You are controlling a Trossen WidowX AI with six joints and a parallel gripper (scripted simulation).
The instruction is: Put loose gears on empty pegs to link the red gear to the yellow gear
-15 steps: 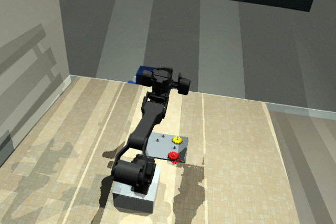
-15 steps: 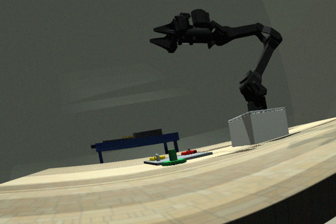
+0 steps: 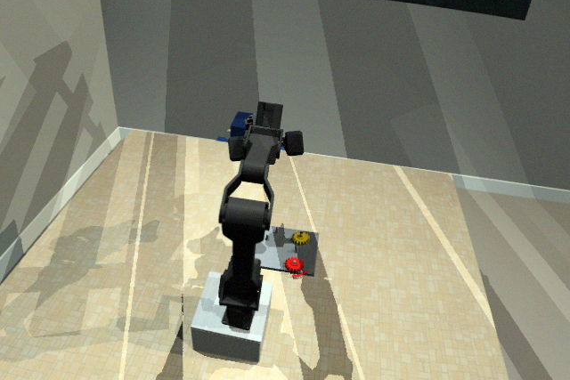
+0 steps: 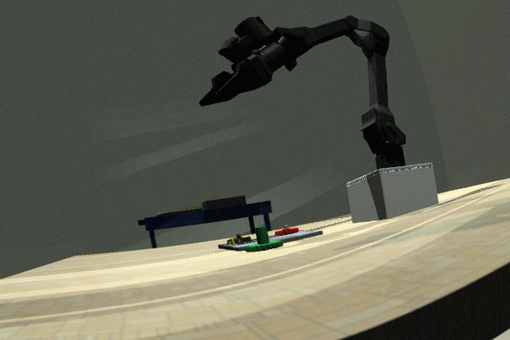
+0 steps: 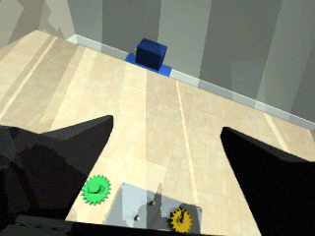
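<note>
My gripper tip is now 280 mm above the green gear, 80 mm to the right of it and 40 mm past it. From my gripper tip the other things lie so: yellow gear: 280 mm below, 130 mm to the right, 30 mm behind; then red gear: 280 mm below, 140 mm behind, 130 mm to the right; then grey board: 290 mm below, 80 mm to the right, 80 mm behind.
</note>
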